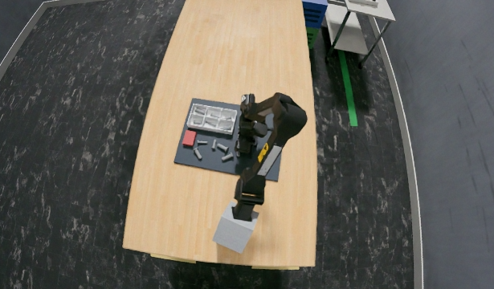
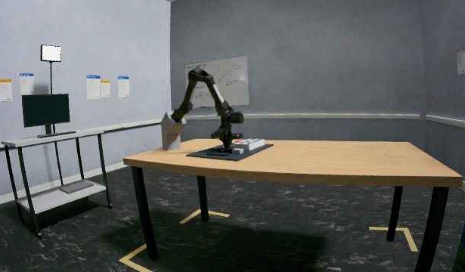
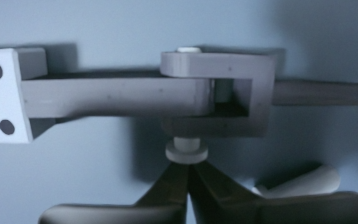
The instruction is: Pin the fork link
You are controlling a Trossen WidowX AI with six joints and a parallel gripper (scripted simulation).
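Right now the eye plate is 4 cm to the right of my hand and 3 cm below it. Also, from my hand: long dark bar: 12 cm to the right, 3 cm below; then pin: 6 cm behind, 4 cm to the left, 3 cm below; then dark mat: 6 cm to the left, 4 cm below, 2 cm ahead.
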